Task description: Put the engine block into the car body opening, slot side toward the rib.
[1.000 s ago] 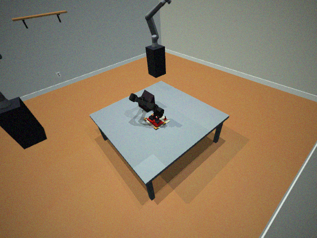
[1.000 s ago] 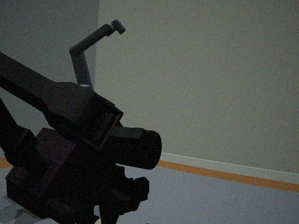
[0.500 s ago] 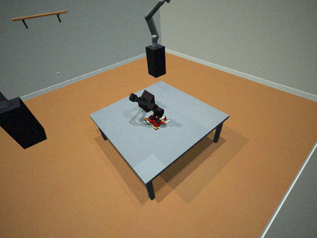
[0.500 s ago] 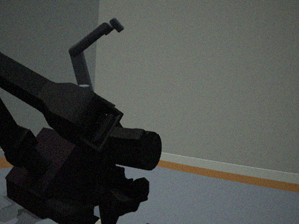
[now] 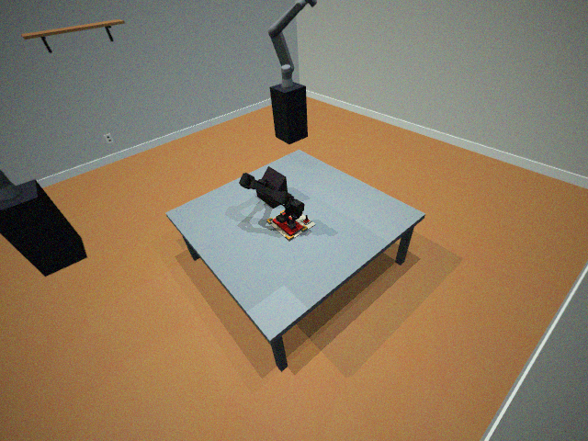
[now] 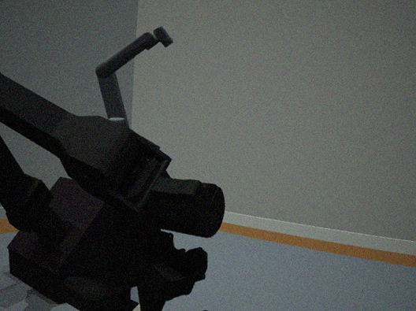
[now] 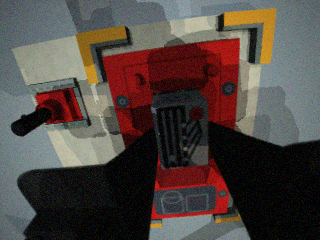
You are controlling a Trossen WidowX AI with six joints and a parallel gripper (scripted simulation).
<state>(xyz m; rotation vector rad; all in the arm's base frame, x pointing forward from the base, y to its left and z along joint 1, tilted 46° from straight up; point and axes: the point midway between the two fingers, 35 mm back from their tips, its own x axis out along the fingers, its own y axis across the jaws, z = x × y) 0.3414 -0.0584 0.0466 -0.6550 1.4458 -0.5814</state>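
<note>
Right now the grey engine block is 10 mm below my gripper tip. From my gripper tip the other things lie so: pale base plate (40 mm below, 40 mm behind, 20 mm to the left).
</note>
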